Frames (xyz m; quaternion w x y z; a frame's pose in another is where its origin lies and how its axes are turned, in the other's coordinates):
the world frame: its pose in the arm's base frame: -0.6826 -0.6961 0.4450 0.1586 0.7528 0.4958 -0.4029
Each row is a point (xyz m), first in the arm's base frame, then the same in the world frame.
Working: the arm's base frame: its pose in the world frame: 0.8960 0.3494 -0.4729 0.1586 -0.7528 -0.4958 0.4029

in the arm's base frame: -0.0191 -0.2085 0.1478
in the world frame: 0.6506 0.4045 -0.4236
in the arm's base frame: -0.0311 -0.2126 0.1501
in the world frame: 0.6441 0.3955 -0.4170
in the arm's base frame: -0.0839 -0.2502 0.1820
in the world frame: 0.5868 0.3614 -0.3892
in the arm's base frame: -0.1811 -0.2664 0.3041
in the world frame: 0.4656 0.2643 -0.4116
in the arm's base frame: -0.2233 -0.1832 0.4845
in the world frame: 0.3715 0.1603 -0.5585
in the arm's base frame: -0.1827 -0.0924 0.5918
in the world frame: 0.3532 0.1369 -0.7017
